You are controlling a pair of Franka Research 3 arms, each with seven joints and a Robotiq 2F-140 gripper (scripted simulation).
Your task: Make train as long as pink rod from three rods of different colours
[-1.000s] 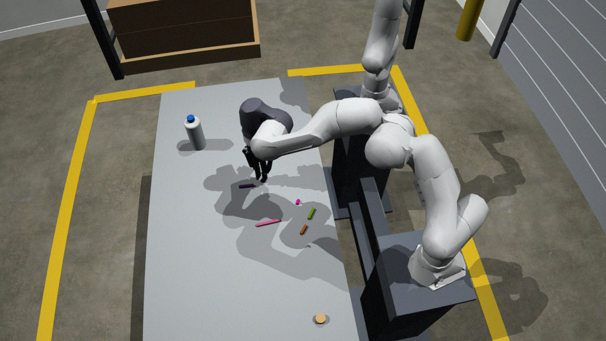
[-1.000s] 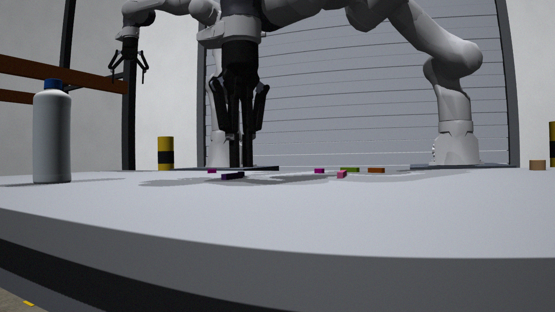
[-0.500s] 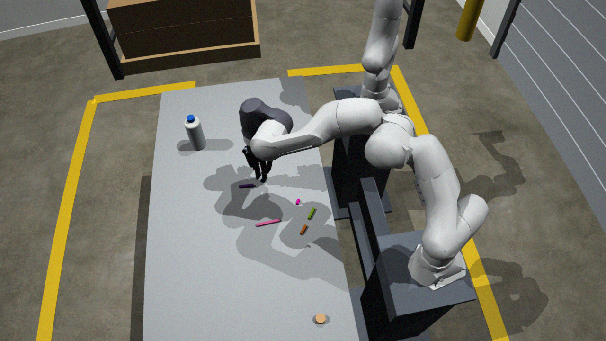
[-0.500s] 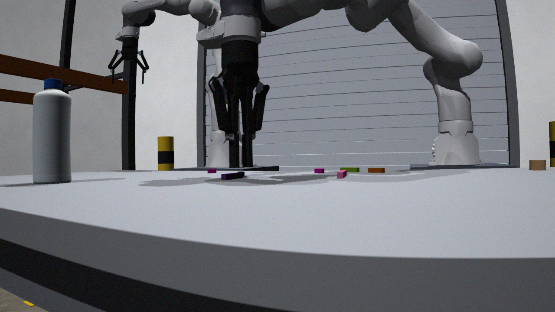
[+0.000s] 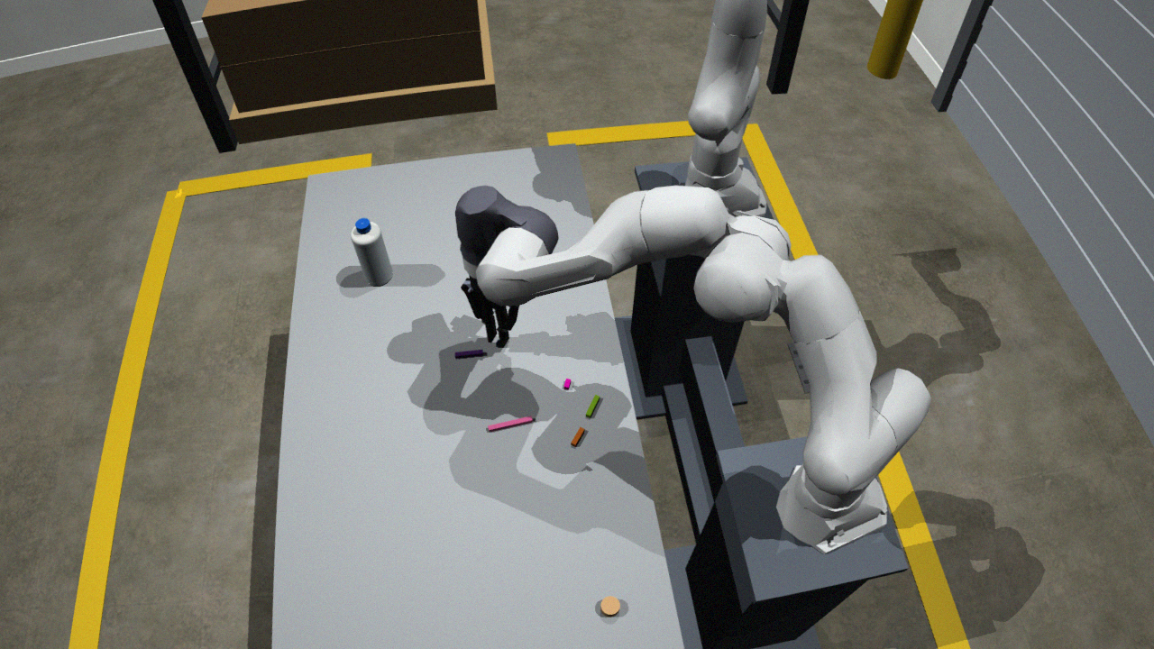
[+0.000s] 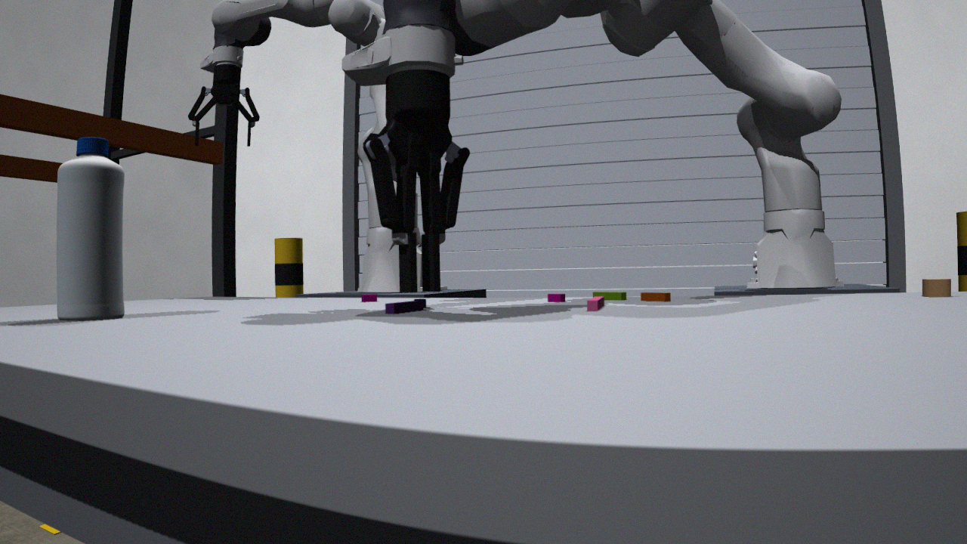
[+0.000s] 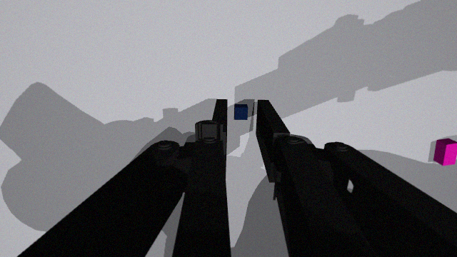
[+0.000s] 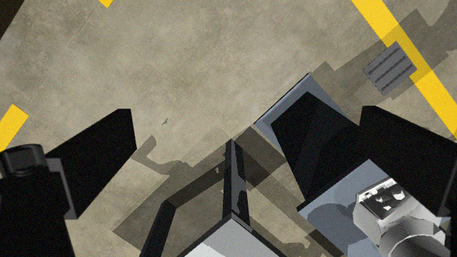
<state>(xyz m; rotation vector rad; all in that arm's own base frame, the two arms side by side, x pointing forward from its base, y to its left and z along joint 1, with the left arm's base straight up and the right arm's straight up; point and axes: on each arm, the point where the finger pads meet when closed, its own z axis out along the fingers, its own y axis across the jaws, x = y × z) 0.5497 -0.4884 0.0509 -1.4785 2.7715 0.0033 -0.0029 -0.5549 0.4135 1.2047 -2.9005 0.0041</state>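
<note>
Right now my left hand is 50 mm above the blue rod. Also, from my left hand: magenta rod (130 mm behind, 150 mm to the right, 50 mm below); purple rod (70 mm ahead, 20 mm to the left, 50 mm below); pink rod (200 mm to the left, 50 mm below).
</note>
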